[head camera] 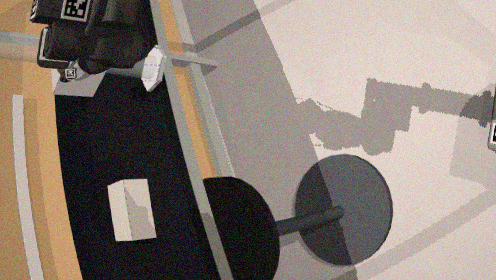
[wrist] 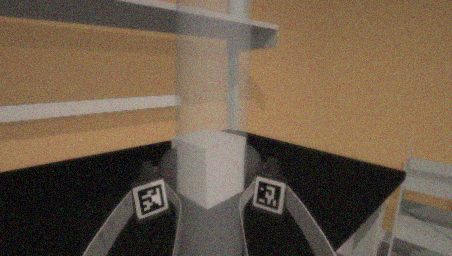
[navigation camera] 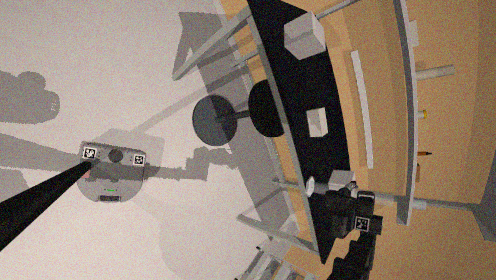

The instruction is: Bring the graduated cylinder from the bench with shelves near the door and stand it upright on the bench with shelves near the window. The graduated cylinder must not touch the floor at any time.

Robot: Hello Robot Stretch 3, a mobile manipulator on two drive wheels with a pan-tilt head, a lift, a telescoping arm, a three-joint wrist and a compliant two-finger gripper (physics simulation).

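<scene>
The clear graduated cylinder stands upright between the fingers of my gripper, which is shut on it. Its white foot shows at the front edge of the black-topped bench with shelves in the head and navigation views. I cannot tell whether the foot touches the bench top. In the wrist view the foot is out of frame, and the body is seen through. The wrist hides part of the cylinder in the head view.
A white box stands just behind the cylinder. Another white box and a larger one stand along the bench. A stool is at its front. A grey rack stands beyond its end.
</scene>
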